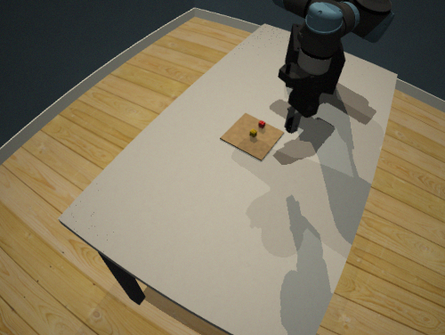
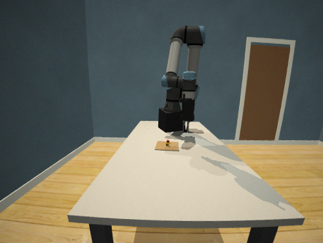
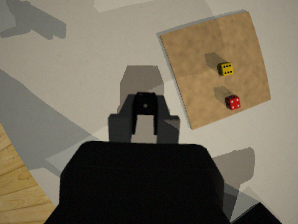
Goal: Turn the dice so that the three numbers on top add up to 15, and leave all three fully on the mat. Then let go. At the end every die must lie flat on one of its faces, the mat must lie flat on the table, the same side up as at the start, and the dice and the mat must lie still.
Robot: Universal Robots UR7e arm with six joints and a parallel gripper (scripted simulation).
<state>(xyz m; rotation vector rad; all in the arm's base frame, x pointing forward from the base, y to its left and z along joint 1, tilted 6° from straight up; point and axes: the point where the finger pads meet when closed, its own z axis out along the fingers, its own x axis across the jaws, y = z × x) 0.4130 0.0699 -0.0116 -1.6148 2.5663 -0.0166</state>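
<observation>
My gripper is now 1 cm above the black die. Round my hand: yellow die: 11 cm to the right, 11 cm below, 2 cm behind; then red die: 11 cm below, 10 cm to the right, 6 cm behind; then brown mat: 12 cm below, 11 cm to the right, 2 cm behind.
</observation>
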